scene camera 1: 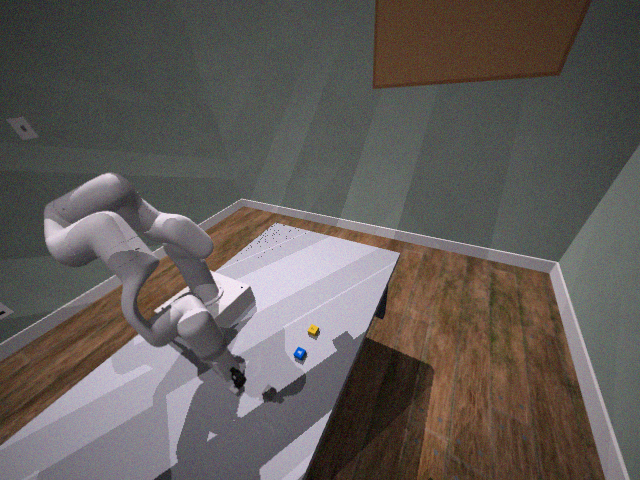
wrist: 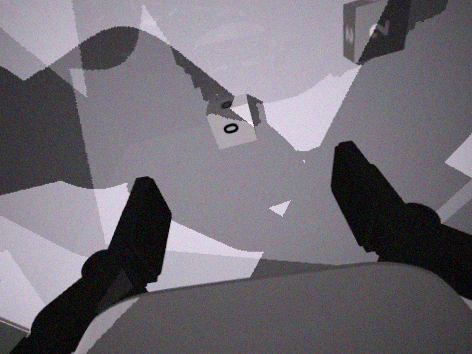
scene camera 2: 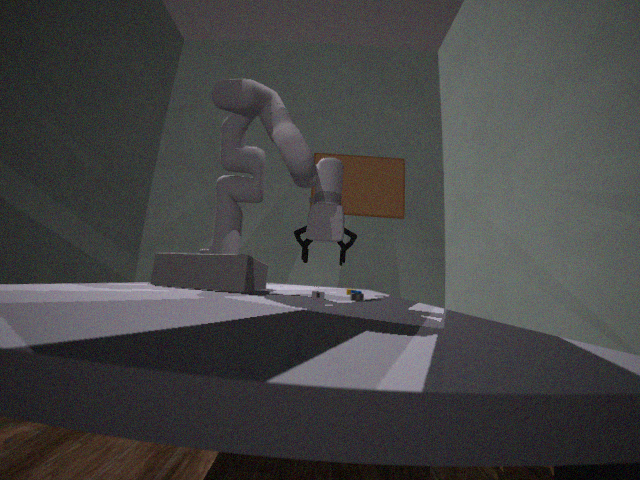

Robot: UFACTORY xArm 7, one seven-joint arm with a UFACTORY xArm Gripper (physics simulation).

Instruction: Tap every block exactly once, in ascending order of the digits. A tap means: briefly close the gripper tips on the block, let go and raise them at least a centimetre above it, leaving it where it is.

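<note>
A white block marked 0 lies on the table ahead of the fingertips in the wrist view; it also shows in scene camera 2. In scene camera 1 the gripper largely covers it. A grey block with a white 2 lies farther off, at the upper right of the wrist view. A blue block and a yellow block lie beyond it; their digits are too small to read. My gripper is open and empty, well above the table, over the area of the white block.
The pale table carries the arm's box-shaped base. Strong shadows of the arm cross the table top and darken parts of the white and grey blocks. The table's long edge runs to the right of the blocks in scene camera 1.
</note>
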